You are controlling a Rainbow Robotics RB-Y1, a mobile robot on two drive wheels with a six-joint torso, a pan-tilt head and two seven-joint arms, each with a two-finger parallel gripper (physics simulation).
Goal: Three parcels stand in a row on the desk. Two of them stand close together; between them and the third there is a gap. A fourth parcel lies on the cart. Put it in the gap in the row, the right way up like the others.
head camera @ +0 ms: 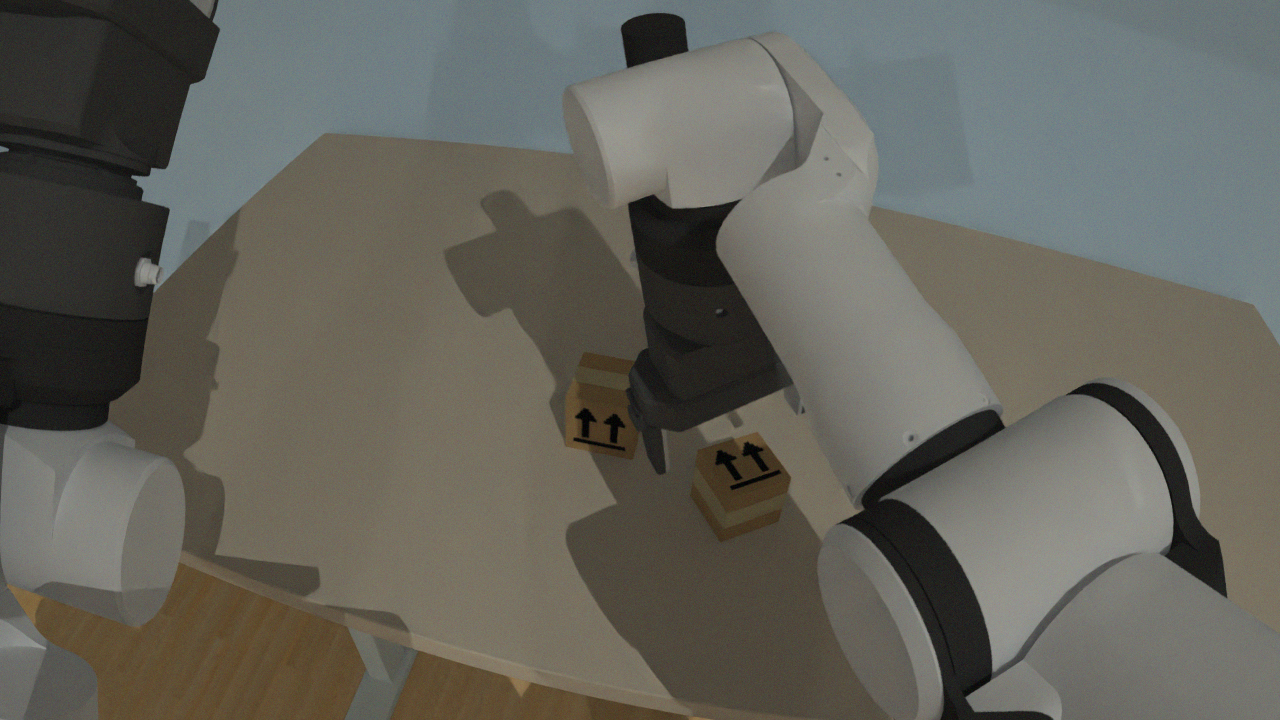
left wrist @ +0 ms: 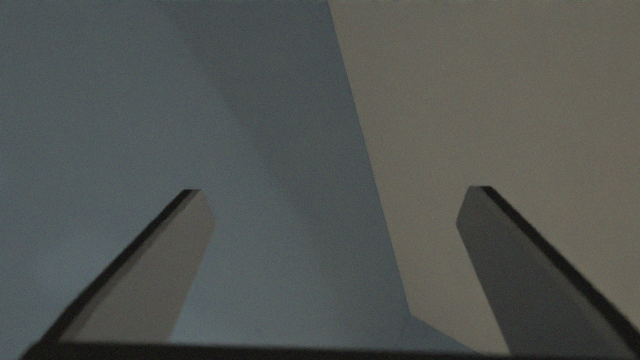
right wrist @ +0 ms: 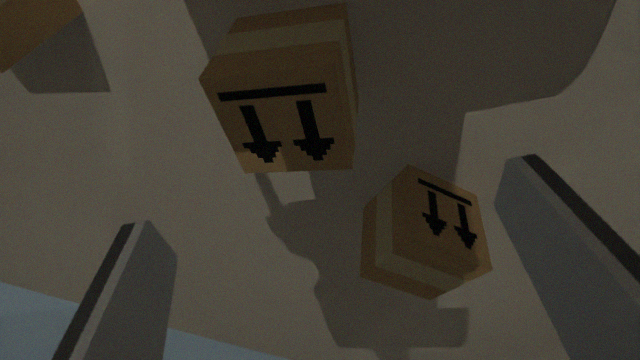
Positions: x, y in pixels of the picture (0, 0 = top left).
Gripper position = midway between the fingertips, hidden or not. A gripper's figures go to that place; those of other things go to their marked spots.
Labels:
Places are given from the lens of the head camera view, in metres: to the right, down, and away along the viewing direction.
right gripper [head camera: 729, 434]: 0.06, 0.05, 0.59
brown parcel [head camera: 739, 486]: 0.07, 0.09, 0.62
desk [head camera: 361, 376]: -0.27, 0.02, 0.77
The marked spots on the desk and the brown parcel are 0.38 m apart.

